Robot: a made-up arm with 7 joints. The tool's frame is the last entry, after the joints.
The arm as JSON. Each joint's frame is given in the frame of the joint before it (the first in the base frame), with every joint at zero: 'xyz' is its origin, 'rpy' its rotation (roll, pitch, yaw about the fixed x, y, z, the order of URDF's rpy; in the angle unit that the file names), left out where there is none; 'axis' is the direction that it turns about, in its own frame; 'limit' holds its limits. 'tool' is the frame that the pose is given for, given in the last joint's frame.
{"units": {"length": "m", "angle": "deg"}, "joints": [
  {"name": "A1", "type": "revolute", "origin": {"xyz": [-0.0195, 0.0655, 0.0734]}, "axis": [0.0, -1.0, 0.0], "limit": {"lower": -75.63, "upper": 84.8}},
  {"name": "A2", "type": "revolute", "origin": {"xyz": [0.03, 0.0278, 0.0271]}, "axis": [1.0, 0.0, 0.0], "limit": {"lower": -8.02, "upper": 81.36}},
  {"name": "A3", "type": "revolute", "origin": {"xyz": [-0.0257, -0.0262, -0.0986]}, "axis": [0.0, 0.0, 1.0], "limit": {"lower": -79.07, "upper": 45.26}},
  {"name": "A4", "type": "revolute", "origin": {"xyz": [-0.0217, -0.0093, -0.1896]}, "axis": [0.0, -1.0, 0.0], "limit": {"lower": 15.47, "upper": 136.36}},
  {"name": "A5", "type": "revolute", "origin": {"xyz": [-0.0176, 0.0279, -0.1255]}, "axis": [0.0, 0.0, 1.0], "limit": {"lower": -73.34, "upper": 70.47}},
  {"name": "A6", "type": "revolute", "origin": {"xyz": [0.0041, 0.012, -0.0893]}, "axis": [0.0, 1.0, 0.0], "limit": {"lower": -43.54, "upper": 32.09}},
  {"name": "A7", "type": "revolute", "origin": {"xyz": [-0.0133, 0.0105, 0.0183]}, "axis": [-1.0, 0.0, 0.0], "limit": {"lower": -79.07, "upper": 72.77}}
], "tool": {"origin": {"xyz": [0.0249, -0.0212, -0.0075], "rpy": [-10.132, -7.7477, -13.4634]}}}
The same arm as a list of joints. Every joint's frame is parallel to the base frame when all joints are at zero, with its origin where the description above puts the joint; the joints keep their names.
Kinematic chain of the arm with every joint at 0, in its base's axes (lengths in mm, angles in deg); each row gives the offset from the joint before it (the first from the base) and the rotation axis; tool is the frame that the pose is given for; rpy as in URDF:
A1: xyz -19.5 65.5 73.4 axis -y
A2: xyz 30 27.8 27.1 axis +x
A3: xyz -25.7 -26.2 -98.6 axis +z
A4: xyz -21.7 -9.3 -189.6 axis -y
A5: xyz -17.6 27.9 -125.5 axis +z
A6: xyz 4.1 12 -89.3 axis +y
A7: xyz -13.3 10.5 18.3 axis -x
tool: xyz 24.9 -21.2 -7.5 rpy -10.13 -7.75 -13.46
Joint limits (deg, base to tool): -75.63..84.8 -8.02..81.36 -79.07..45.26 15.47..136.36 -73.34..70.47 -43.54..32.09 -79.07..72.77

